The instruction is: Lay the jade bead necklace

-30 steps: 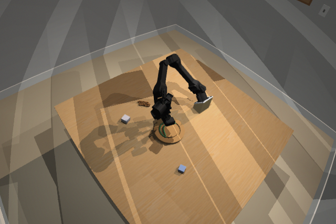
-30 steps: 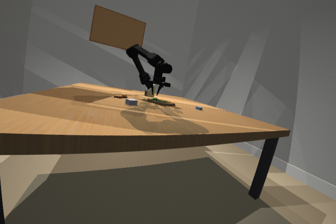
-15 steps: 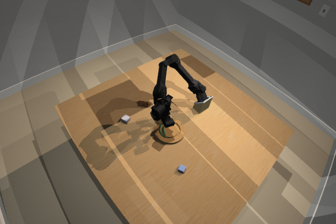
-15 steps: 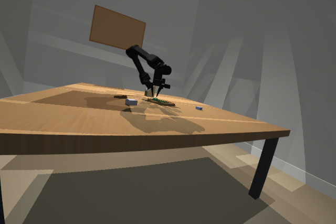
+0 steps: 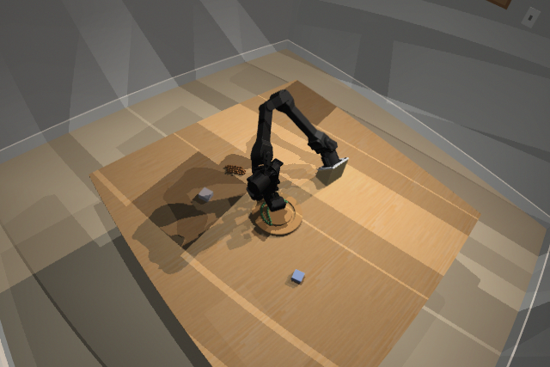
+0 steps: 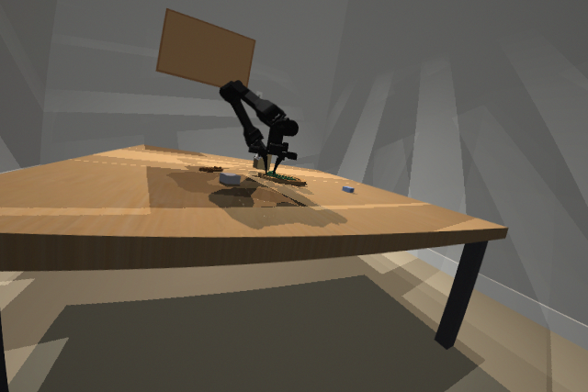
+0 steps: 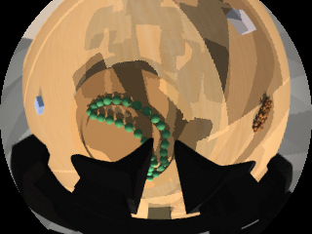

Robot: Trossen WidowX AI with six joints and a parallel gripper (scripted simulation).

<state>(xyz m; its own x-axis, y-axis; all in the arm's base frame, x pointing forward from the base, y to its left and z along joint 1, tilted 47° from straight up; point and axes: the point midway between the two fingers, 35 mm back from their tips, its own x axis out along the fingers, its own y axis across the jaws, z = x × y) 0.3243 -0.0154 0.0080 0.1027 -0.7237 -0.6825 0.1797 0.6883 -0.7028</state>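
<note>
Now: the round wooden bead board 60 mm to the left of my gripper tip, 10 mm below it and 10 mm behind it. From my gripper tip the other things lie so: blue block (320 mm to the left, 80 mm ahead, 10 mm below); pale grey block (190 mm ahead, 160 mm to the right).
</note>
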